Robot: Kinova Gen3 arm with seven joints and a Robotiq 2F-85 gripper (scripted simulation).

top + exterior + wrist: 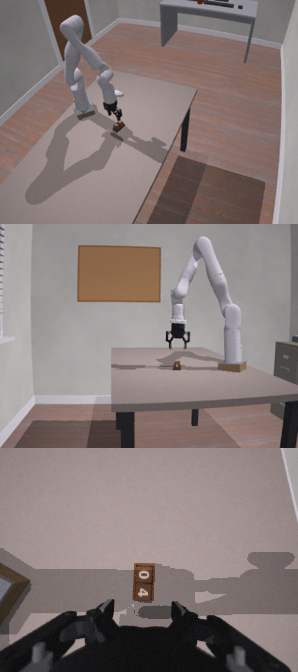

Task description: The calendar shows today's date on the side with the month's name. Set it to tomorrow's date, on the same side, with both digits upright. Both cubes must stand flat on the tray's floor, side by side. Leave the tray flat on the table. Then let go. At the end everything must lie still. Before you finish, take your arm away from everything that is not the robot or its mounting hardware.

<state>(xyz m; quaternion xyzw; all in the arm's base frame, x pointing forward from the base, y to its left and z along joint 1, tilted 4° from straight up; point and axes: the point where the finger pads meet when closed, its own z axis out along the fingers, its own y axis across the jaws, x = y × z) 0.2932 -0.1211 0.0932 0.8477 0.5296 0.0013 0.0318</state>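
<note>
The digit cube lies 90 mm below my hand. The rest, counted from my hand: brown number cube 90 mm below, 30 mm to the left, 20 mm ahead; brown calendar tray 110 mm below, 20 mm to the left, 10 mm ahead.
</note>
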